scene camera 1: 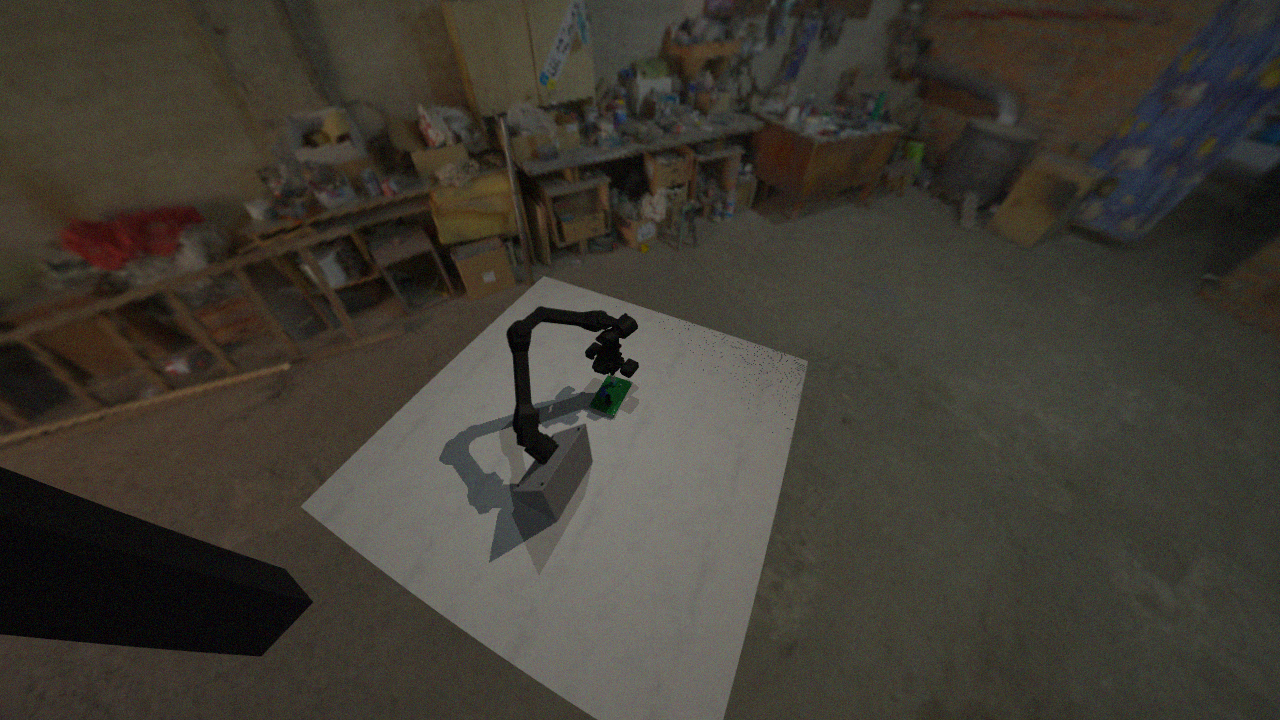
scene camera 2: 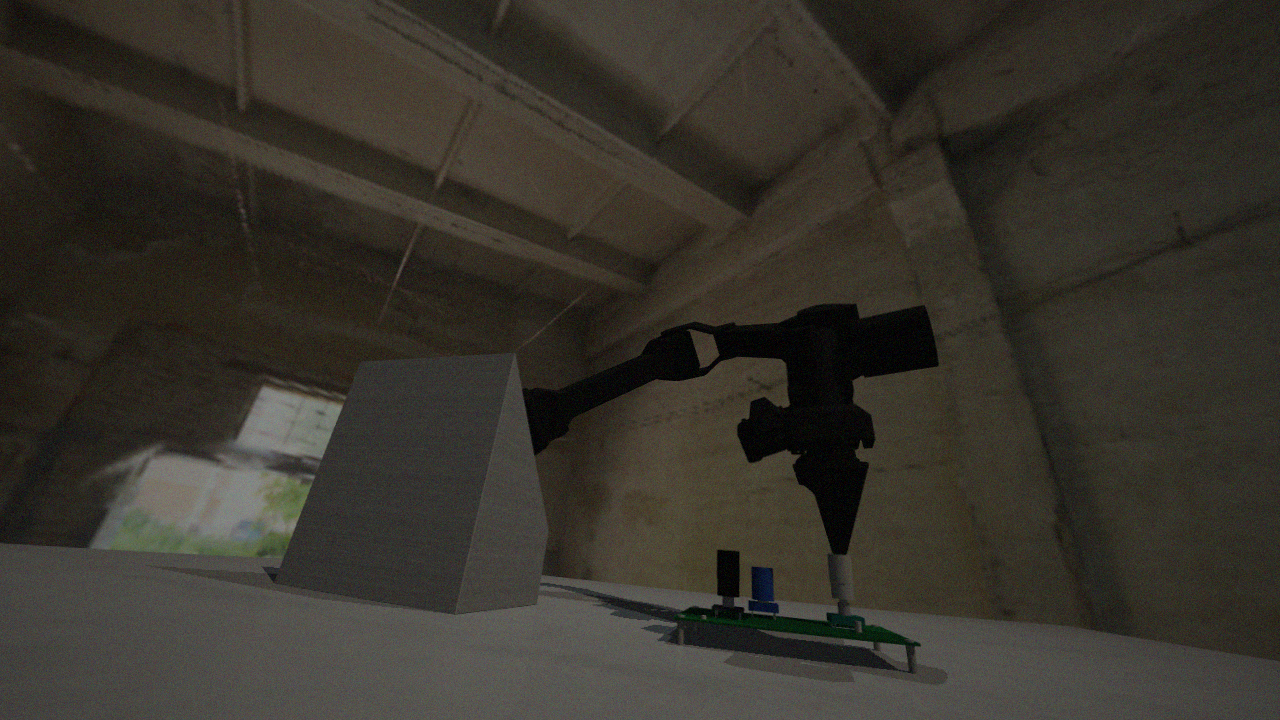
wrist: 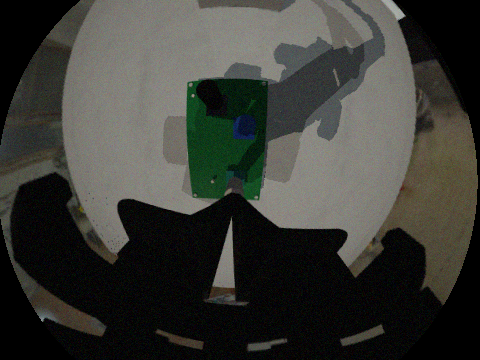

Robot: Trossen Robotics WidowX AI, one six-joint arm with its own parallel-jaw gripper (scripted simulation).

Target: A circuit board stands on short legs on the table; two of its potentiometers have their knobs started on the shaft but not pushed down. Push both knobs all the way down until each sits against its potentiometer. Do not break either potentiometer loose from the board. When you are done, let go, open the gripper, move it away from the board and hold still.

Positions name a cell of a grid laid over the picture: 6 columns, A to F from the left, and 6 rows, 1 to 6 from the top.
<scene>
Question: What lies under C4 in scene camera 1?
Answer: My gripper.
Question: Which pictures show my gripper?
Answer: Scene camera 1, scene camera 2 and the wrist view: all of them.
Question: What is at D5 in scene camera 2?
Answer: A black knob.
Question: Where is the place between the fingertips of my gripper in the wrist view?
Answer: C4
</scene>
